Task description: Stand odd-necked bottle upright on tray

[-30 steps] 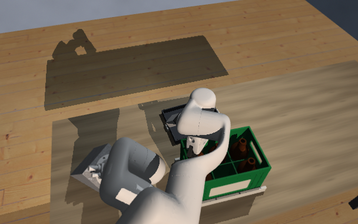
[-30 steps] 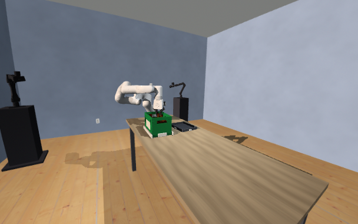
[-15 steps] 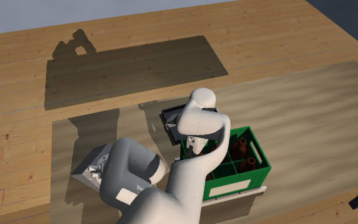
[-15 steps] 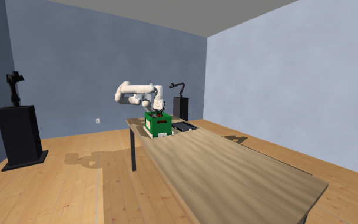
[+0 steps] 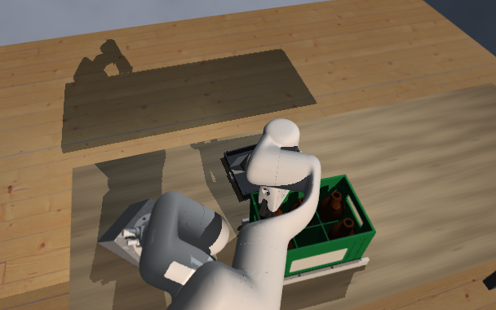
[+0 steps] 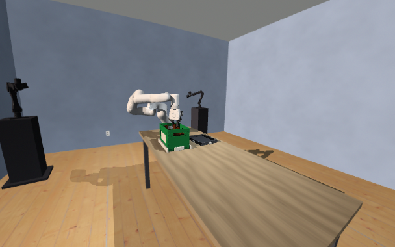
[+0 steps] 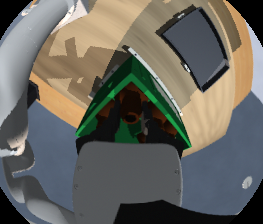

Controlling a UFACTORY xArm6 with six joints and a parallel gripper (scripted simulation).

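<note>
Now: the green crate 80 mm below my hand, 80 mm ahead of it and 60 mm to the right of it. Round my hand: dark tray 240 mm to the left, 150 mm below, 110 mm ahead.
</note>
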